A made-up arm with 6 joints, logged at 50 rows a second.
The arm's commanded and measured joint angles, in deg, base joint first. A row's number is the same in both.
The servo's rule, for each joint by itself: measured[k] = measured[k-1] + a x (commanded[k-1-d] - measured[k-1]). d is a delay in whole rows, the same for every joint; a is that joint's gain. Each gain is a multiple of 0.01, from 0.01 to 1. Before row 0 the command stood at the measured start. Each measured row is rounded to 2 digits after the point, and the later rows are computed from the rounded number. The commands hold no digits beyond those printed.
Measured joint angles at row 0:
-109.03 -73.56 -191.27 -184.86 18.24 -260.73
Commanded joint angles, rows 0 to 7:
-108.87 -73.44 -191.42 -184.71 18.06 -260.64
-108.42 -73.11 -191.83 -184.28 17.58 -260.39
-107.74 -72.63 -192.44 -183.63 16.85 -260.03
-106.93 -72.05 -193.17 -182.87 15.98 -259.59
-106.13 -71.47 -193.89 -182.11 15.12 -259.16
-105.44 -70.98 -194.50 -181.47 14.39 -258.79
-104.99 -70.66 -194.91 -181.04 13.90 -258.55
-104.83 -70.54 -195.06 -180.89 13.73 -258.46
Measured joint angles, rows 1 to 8:
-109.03 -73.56 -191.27 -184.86 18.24 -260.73
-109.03 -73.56 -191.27 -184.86 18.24 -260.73
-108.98 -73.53 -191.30 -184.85 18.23 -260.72
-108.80 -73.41 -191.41 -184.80 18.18 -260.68
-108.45 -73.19 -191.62 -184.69 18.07 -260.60
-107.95 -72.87 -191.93 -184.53 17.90 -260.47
-107.35 -72.48 -192.32 -184.31 17.68 -260.30
-106.72 -72.06 -192.76 -184.05 17.42 -260.10
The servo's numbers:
d 2
a 0.33 0.28 0.20 0.09 0.08 0.13

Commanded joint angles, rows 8 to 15:
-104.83 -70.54 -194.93 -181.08 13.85 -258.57
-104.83 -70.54 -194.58 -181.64 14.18 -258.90
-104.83 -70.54 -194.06 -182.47 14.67 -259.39
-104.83 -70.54 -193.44 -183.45 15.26 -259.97
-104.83 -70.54 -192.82 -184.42 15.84 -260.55
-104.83 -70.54 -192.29 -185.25 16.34 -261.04
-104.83 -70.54 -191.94 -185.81 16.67 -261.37
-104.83 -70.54 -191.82 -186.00 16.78 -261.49
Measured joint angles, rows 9 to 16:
-106.15 -71.67 -193.19 -183.78 17.14 -259.90
-105.71 -71.35 -193.56 -183.52 16.87 -259.71
-105.42 -71.12 -193.83 -183.30 16.63 -259.56
-105.23 -70.96 -193.98 -183.15 16.43 -259.47
-105.10 -70.84 -194.00 -183.09 16.29 -259.46
-105.01 -70.76 -193.89 -183.12 16.21 -259.53
-104.95 -70.70 -193.68 -183.24 16.18 -259.66
-104.91 -70.66 -193.40 -183.42 16.19 -259.84

